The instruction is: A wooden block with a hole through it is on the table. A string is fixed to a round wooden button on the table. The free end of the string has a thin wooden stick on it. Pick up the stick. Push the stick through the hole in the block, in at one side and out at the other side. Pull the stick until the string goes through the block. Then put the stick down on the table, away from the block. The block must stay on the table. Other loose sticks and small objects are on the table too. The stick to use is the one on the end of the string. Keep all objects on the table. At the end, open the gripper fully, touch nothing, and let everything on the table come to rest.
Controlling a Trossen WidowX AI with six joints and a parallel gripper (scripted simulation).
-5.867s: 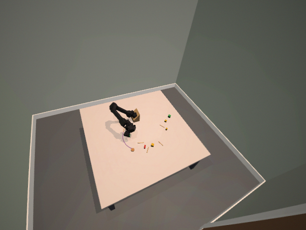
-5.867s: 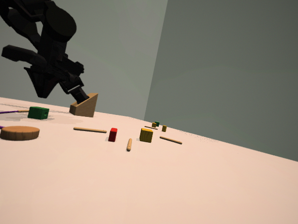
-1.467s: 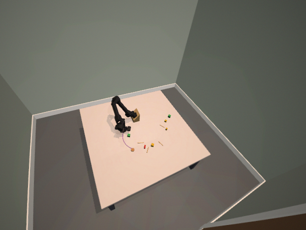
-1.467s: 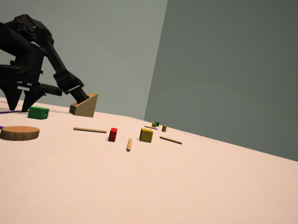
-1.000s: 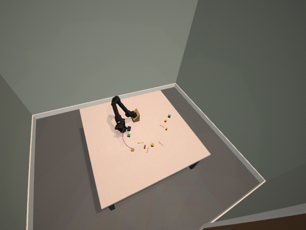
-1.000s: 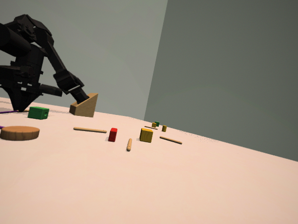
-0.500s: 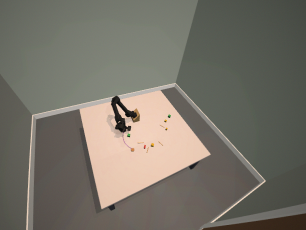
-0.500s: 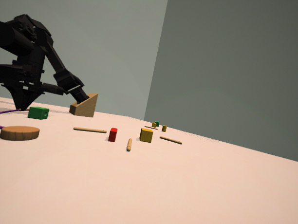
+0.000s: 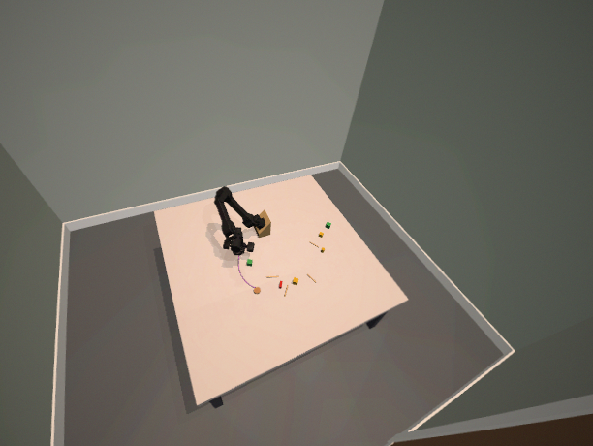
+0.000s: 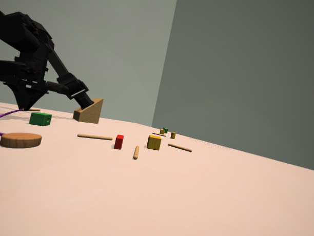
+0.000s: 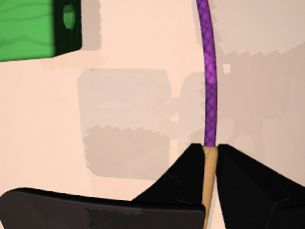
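Now: the green block 80 mm ahead of my gripper tip, 50 mm to the left of it and 10 mm below it. Round my gripper tip: red block (280 mm ahead, 200 mm to the left, 10 mm below); then thin wooden stick (20 mm behind, 10 mm to the left); then round wooden button (280 mm ahead, 50 mm to the left, 20 mm below).
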